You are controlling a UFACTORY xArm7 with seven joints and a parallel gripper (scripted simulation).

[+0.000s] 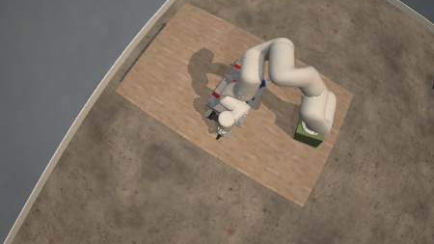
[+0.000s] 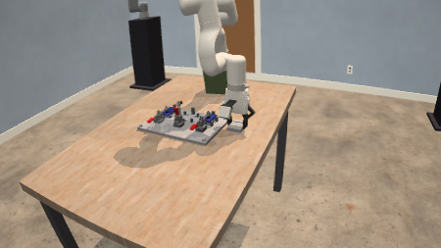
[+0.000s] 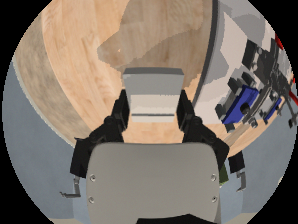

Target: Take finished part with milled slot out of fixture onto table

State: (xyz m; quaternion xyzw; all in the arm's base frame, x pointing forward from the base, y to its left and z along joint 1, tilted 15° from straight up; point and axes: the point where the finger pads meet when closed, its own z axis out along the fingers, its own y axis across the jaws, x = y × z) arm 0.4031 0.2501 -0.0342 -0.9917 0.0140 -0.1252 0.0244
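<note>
My hand is 1 cm past the grey finished part and 1 cm above it. Round my hand: grey fixture plate 5 cm ahead, 24 cm to the right, 2 cm below.
</note>
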